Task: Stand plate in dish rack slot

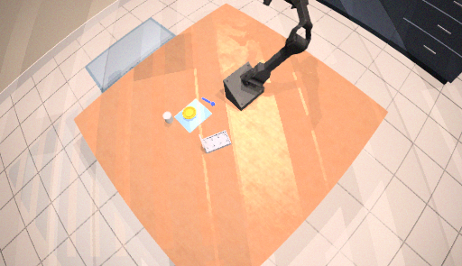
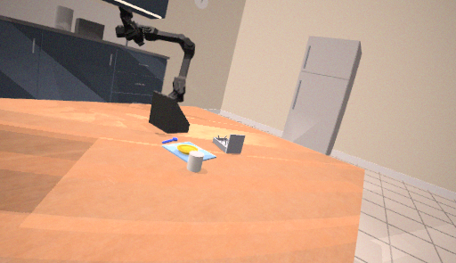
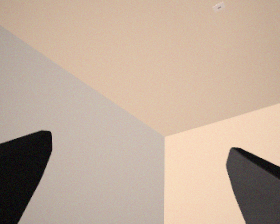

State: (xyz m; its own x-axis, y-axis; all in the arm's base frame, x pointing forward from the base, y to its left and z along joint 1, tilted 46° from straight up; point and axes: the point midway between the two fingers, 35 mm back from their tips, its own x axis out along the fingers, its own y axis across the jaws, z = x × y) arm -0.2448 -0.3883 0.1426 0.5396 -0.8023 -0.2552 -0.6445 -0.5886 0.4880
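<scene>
The yellow plate is 57 cm ahead of my gripper tip, 47 cm below it and 11 cm to the left of it. Round my gripper tip: light blue mat 56 cm ahead, 48 cm below, 13 cm to the left; blue utensil 48 cm below, 45 cm ahead, 12 cm to the left; grey dish rack 56 cm ahead, 46 cm below, 33 cm to the left.
</scene>
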